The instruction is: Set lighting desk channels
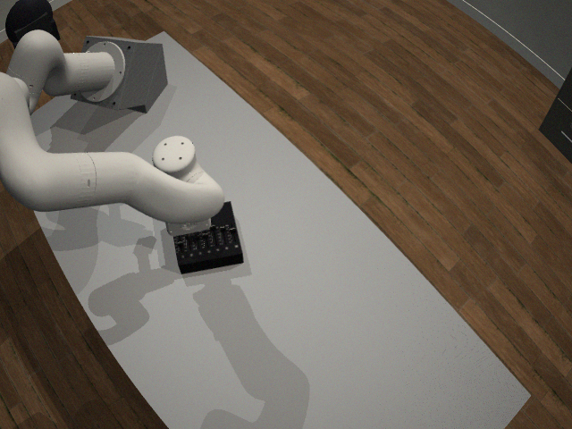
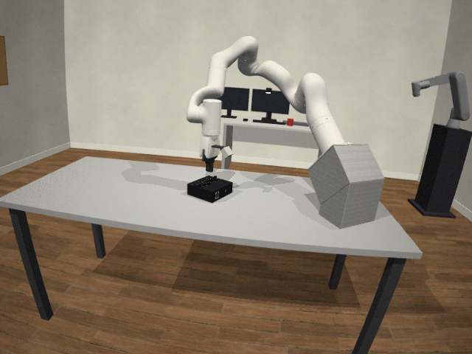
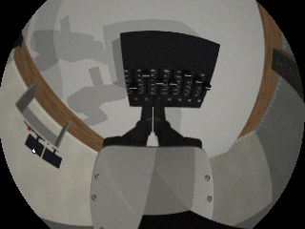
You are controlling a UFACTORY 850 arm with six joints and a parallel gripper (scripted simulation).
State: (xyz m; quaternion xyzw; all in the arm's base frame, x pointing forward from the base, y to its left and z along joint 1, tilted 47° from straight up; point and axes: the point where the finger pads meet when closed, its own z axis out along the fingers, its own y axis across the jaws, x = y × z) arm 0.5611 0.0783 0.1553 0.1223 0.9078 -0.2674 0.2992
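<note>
Right now my hand is 40 mm past the fader cap and 50 mm above it.
</note>
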